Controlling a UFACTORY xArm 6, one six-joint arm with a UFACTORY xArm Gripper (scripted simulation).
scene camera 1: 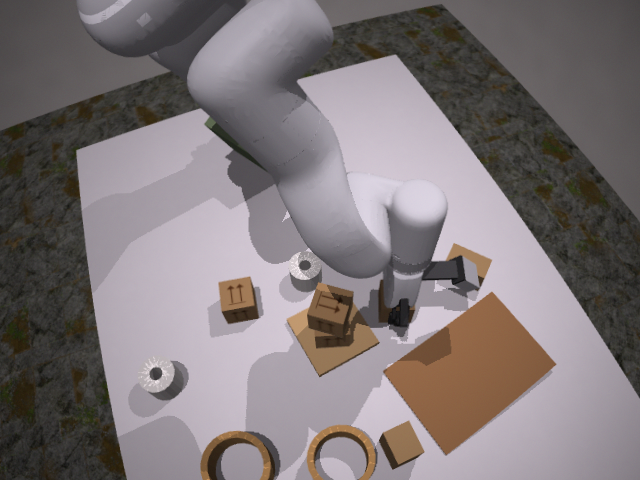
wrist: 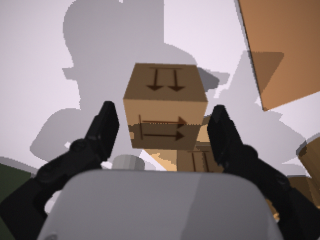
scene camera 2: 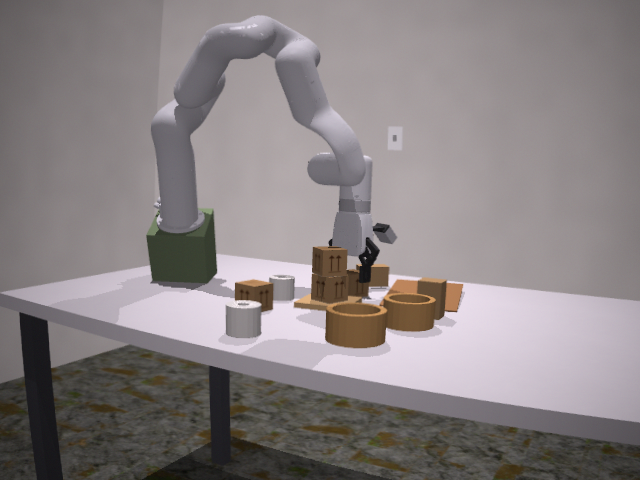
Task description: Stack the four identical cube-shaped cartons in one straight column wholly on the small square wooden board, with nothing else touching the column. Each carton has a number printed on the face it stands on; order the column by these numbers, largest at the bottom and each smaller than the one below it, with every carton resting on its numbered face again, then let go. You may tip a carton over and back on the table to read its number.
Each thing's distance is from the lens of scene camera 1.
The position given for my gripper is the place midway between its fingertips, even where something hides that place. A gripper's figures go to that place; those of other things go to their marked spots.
my gripper [scene camera 1: 395, 298]: 86 cm
large flat board [scene camera 1: 455, 382]: 86 cm
